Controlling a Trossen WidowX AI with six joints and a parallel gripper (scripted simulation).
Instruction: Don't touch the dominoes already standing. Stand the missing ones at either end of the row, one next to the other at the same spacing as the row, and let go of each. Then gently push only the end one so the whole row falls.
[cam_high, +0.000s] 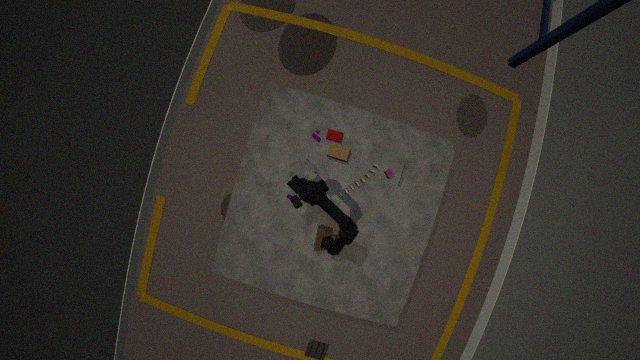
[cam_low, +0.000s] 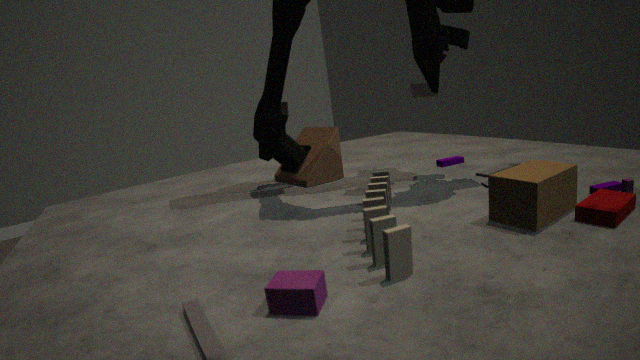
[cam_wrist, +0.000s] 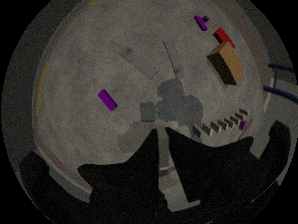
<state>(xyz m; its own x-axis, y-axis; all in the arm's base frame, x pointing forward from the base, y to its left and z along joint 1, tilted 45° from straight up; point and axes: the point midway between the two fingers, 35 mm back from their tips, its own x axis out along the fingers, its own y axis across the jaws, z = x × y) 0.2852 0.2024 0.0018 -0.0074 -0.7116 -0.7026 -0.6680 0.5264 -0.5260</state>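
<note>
The small purple bar is 70 mm behind my gripper tip, 110 mm to the left of it and 150 mm below it. Round my gripper tip: red block (360 mm ahead, 70 mm to the right, 150 mm below); magenta cube (200 mm ahead, 450 mm to the right, 150 mm below); tan box (260 mm ahead, 110 mm to the right, 130 mm below).
</note>
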